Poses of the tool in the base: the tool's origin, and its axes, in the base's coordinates. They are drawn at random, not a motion.
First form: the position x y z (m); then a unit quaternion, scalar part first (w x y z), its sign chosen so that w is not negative.
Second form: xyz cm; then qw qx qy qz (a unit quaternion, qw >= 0). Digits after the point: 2 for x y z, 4 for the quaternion.
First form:
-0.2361, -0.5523, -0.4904, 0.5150, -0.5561, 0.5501, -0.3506
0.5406, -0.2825, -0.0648, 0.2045, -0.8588, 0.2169, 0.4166
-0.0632, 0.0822, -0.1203, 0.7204, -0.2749, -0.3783, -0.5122
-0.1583, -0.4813, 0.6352, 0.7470, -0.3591, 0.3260, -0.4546
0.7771, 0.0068, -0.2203, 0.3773, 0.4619, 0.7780, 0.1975
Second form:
-23.61, -55.23, -49.04, 0.5150, -0.5561, 0.5501, -0.3506
54.06, -28.25, -6.48, 0.2045, -0.8588, 0.2169, 0.4166
-6.32, 8.22, -12.03, 0.7204, -0.2749, -0.3783, -0.5122
-15.83, -48.13, 63.52, 0.7470, -0.3591, 0.3260, -0.4546
77.71, 0.68, -22.03, 0.3773, 0.4619, 0.7780, 0.1975

